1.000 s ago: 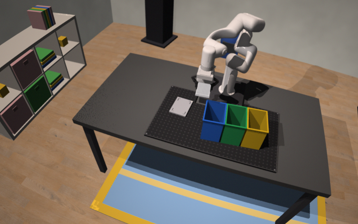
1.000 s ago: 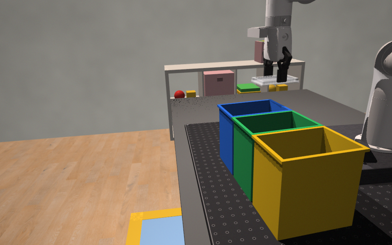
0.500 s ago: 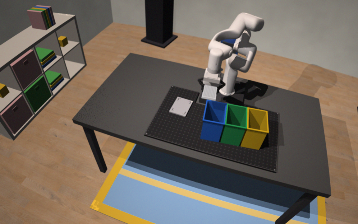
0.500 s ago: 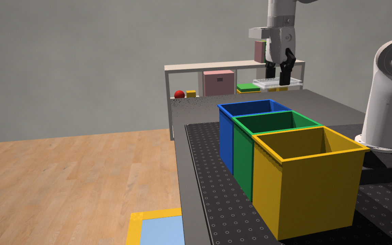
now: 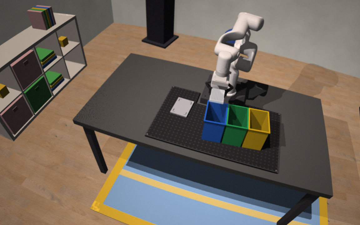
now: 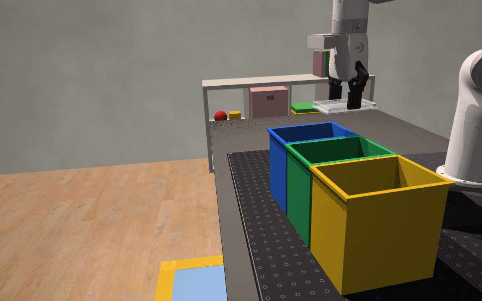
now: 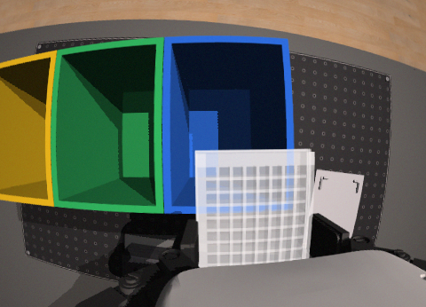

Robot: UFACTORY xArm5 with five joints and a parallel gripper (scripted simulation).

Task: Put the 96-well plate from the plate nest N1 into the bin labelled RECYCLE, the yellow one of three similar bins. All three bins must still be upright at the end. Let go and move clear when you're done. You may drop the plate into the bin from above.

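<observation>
Now: the yellow bin 10 mm ahead of my hand, 290 mm to the left of it and 160 mm below it. Also, from my hand: blue bin: 80 mm ahead, 40 mm to the left, 160 mm below; then green bin: 50 mm ahead, 160 mm to the left, 160 mm below; then white 96-well plate: 10 mm below.
</observation>
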